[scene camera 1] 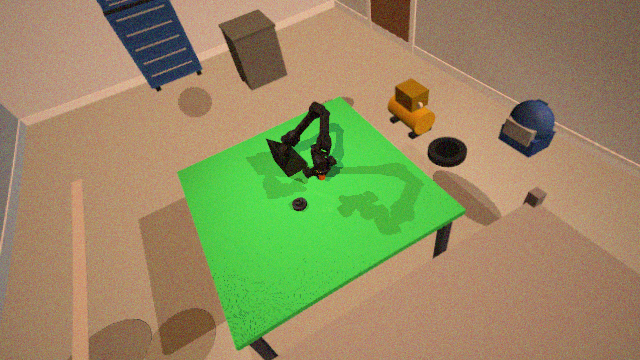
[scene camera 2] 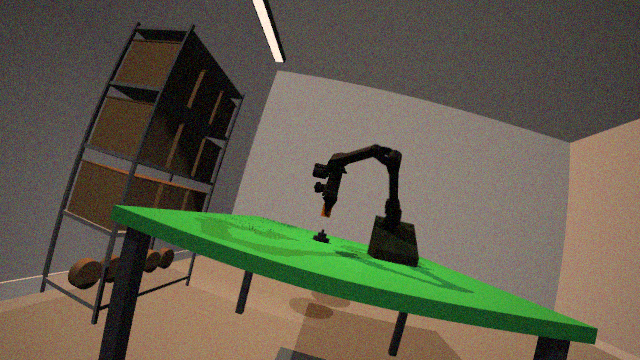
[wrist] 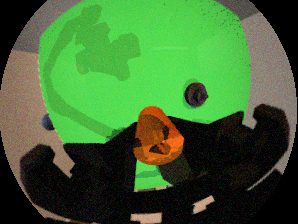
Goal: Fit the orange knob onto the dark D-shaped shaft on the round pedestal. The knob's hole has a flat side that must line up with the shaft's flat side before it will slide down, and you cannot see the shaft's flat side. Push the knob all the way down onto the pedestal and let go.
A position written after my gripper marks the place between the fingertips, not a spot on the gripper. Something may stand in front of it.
My gripper [wrist: 152, 122] holds an orange knob [wrist: 157, 141].
